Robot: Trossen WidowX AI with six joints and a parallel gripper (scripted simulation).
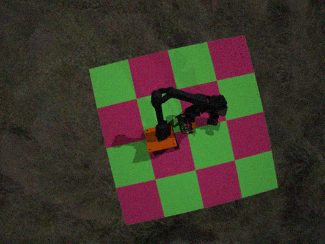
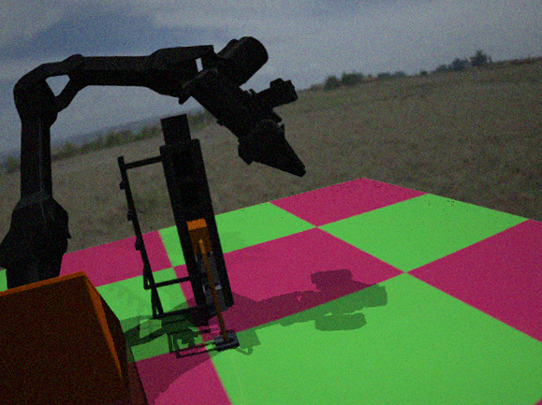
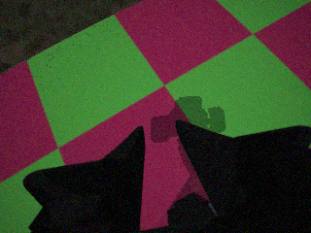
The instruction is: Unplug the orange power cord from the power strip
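Now: gripper tip 18 cm past the orange plug and 3 cm above it. The rest, counted from my gripper tip: power strip: 16 cm behind, 6 cm to the left, 5 cm below.
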